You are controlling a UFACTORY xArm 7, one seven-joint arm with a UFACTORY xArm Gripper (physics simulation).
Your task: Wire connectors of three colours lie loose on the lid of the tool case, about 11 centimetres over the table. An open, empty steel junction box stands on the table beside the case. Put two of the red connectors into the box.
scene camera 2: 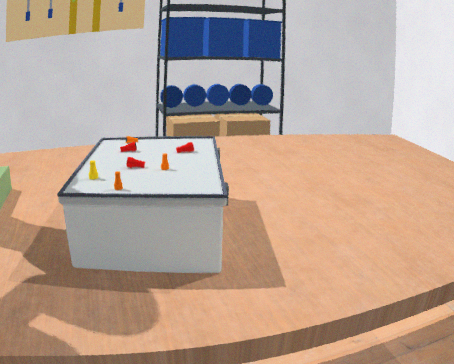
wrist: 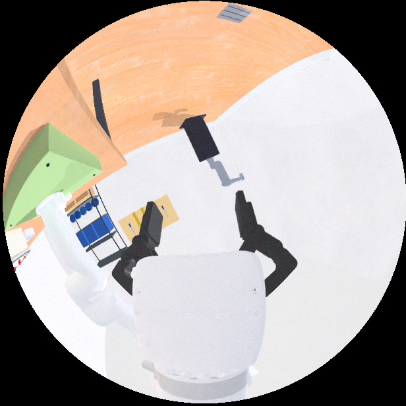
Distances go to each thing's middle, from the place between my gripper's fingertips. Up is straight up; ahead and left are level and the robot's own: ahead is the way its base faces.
Right now the tool case (scene camera 2: 171,220) is 770 mm ahead of my hand, 170 mm below it and 120 mm to the left of it.
